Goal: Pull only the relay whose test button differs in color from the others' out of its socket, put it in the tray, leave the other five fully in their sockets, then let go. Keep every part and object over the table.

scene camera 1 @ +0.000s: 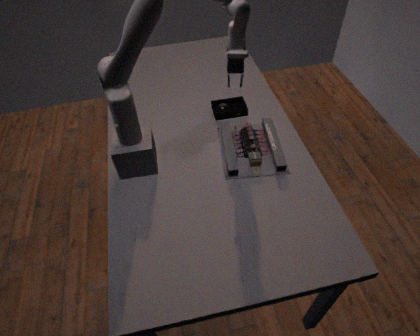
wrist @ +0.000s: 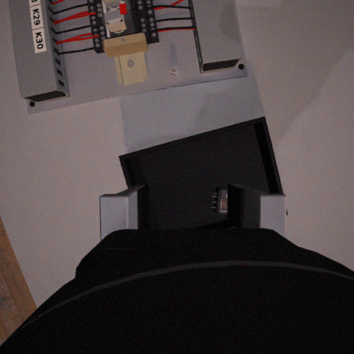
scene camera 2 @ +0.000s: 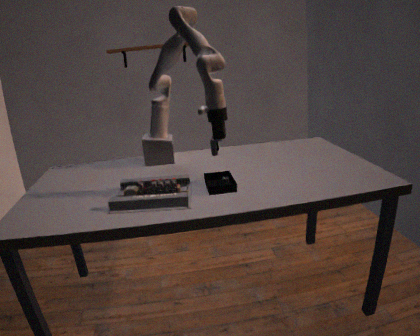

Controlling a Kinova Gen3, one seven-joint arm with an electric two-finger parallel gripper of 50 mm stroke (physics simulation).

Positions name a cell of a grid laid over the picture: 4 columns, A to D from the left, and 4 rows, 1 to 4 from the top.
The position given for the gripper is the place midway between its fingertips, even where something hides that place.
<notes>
In view: the gripper (wrist: C3) and a beige end clamp (wrist: B1).
</notes>
